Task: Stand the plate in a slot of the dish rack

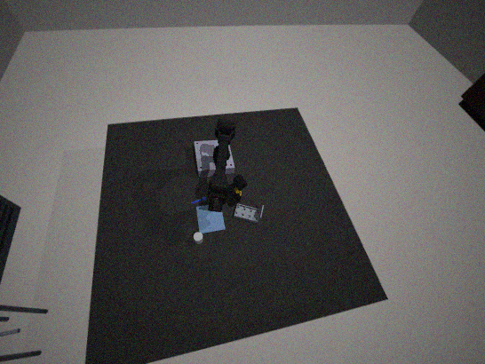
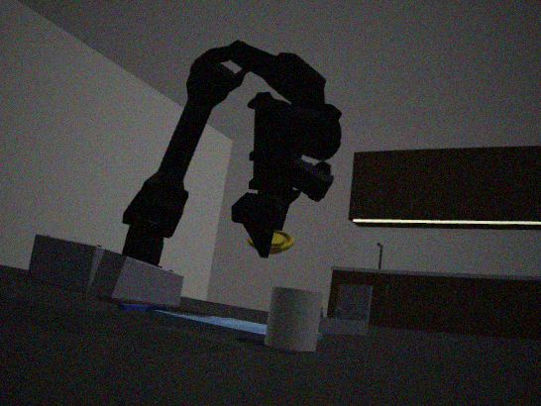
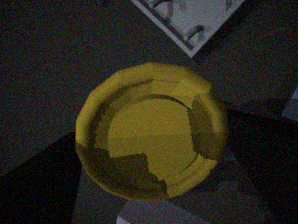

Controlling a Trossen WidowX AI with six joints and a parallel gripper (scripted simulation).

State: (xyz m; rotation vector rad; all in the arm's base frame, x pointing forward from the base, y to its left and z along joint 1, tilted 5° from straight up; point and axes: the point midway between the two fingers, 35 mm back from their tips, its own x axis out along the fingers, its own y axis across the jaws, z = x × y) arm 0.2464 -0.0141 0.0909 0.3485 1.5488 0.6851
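Now: the grey dish rack 90 mm below my gripper tip, 80 mm ahead of it and 50 mm to the left of it. Round my gripper tip: blue spoon (170 mm to the right, 110 mm below, 70 mm behind); then light blue square mat (140 mm to the right, 120 mm below, 40 mm ahead); then yellow plate (10 mm above).
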